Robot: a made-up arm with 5 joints.
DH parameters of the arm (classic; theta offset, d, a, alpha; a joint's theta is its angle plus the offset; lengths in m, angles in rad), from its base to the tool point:
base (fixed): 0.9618 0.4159 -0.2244 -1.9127
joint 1: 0 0.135 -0.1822 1.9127
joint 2: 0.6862 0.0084 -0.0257 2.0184
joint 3: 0 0.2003 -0.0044 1.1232
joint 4: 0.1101 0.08 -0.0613 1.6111
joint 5: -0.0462 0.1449 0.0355 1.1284
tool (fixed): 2.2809 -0.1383 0 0
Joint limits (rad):
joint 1: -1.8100..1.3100
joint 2: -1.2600..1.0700
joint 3: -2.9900..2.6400
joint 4: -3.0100..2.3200
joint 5: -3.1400..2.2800
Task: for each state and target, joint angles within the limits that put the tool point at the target. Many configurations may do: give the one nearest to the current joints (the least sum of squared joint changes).
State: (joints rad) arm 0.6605 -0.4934 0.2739 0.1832 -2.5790
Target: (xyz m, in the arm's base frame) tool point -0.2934 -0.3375 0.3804
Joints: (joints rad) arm 0.2079 -0.5149 0.3564 0.2115 -2.6635
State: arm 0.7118 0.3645 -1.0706 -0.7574 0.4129
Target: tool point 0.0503 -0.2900 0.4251
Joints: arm -0.0732 0.1648 -1.8468 -0.9027 0.9449
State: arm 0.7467 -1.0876 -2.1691 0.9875 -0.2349
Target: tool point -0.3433 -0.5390 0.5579
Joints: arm 0.5944 -0.7537 -2.2882 1.0268 -0.2626
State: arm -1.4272 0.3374 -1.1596 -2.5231 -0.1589
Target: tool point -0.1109 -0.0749 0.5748
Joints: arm -1.8013 0.8633 -1.4750 -2.4937 -0.2838
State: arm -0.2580 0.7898 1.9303 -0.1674 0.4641
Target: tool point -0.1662 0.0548 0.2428
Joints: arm -0.5283 0.2042 1.8258 -0.7183 0.7067
